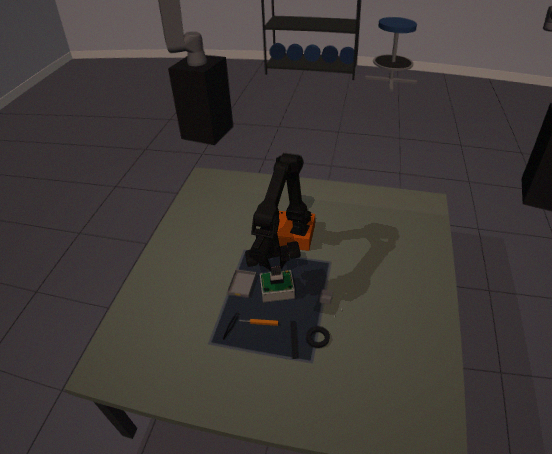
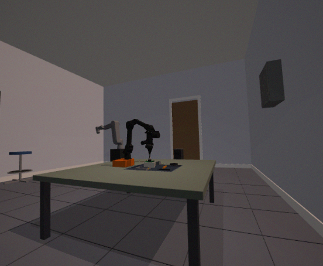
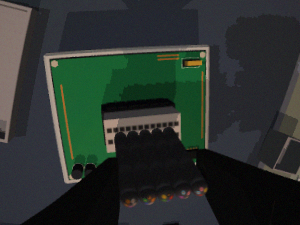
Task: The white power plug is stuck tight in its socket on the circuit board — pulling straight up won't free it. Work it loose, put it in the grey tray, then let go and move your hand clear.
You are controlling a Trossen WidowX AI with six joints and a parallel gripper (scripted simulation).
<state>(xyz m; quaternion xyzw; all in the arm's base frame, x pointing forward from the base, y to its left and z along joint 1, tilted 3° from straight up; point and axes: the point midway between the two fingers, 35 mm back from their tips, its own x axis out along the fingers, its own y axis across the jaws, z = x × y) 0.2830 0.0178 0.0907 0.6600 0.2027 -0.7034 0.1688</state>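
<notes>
Now: the white power plug 40 mm below my gripper tip. Round my gripper tip: grey tray: 140 mm to the right, 120 mm below, 20 mm ahead; dark mat: 120 mm below, 50 mm ahead, 10 mm to the left; black bar: 180 mm ahead, 140 mm to the left, 120 mm below.
</notes>
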